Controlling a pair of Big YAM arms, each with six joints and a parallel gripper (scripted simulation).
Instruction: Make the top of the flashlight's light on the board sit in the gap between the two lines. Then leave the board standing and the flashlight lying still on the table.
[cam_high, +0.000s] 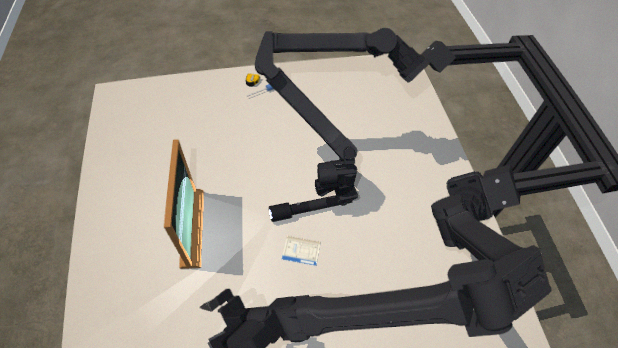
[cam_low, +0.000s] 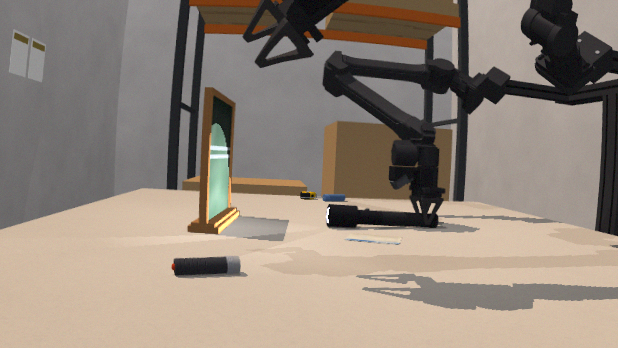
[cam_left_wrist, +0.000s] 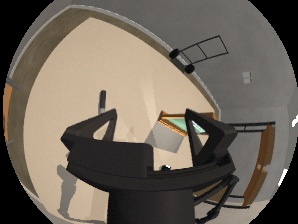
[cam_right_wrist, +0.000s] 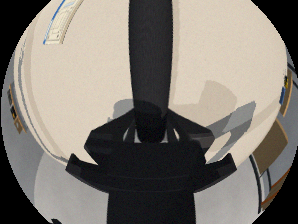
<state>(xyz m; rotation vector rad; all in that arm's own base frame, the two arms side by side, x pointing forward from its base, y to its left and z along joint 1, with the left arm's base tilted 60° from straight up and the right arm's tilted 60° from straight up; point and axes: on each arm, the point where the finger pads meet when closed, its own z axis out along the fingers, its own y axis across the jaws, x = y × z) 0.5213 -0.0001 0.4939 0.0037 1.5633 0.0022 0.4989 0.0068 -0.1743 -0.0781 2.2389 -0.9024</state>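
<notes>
Now: the wood-framed board 100 mm ahead of my left hand, 430 mm to the right of it and 180 mm below it. Also, from my left hand: blue-edged card: 270 mm behind, 300 mm to the right, 340 mm below; yellow tape measure: 180 mm behind, 1130 mm to the right, 320 mm below; blue-handled screwdriver: 230 mm behind, 1070 mm to the right, 320 mm below.
</notes>
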